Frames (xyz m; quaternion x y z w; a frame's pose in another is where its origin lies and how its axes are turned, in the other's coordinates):
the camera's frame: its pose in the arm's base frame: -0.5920 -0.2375 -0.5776 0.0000 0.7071 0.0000 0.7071
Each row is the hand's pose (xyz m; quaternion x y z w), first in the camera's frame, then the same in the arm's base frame.
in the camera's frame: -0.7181 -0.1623 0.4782 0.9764 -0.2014 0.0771 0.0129
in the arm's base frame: -0.1138 -0.3998 0.1405 0.7449 -0.1333 -0.6359 0.1515
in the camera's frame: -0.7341 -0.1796 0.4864 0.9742 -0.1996 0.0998 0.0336
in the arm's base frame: -0.1056 -0.4171 0.1565 0.7594 -0.1174 -0.6183 0.1649
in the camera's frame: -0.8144 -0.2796 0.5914 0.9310 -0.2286 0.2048 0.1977
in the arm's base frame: -0.0006 -0.5171 0.2368 0.8031 -0.0218 -0.5135 0.3014
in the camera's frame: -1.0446 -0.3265 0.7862 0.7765 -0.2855 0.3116 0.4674
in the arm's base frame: 0.1942 -0.5640 0.4670 0.7694 0.1286 -0.3287 0.5324
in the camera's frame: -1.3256 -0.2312 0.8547 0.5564 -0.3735 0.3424 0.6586
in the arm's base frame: 0.2627 -0.4687 0.7480 0.6355 0.2016 -0.1513 0.7298
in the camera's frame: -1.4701 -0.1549 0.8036 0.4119 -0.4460 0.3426 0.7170
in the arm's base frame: 0.2116 -0.3924 0.8925 0.5335 0.1916 -0.0490 0.8223
